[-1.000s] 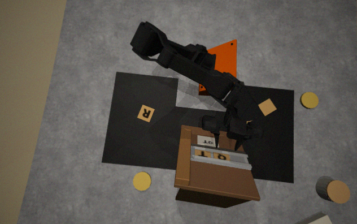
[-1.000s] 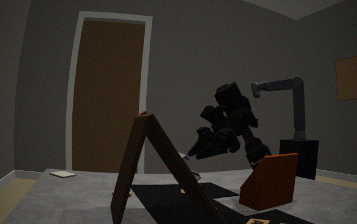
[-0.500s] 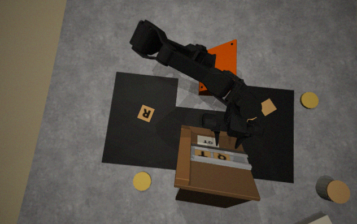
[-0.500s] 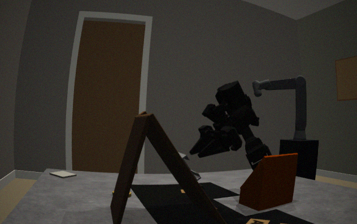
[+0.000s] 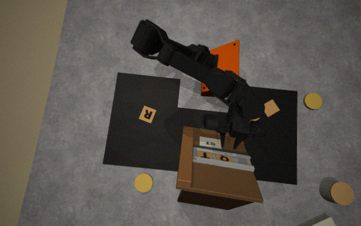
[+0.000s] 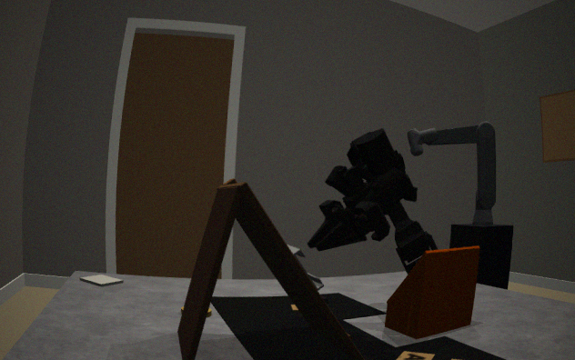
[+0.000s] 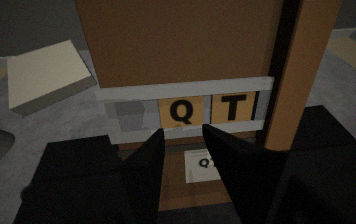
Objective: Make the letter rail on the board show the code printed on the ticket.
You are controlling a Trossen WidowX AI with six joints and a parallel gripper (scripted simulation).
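Right now my gripper tip is 40 mm short of the q tile and 30 mm above it. Round my gripper tip: black mat 190 mm below, 120 mm behind, 70 mm to the right; white ticket 100 mm below, 40 mm to the right, 10 mm behind.
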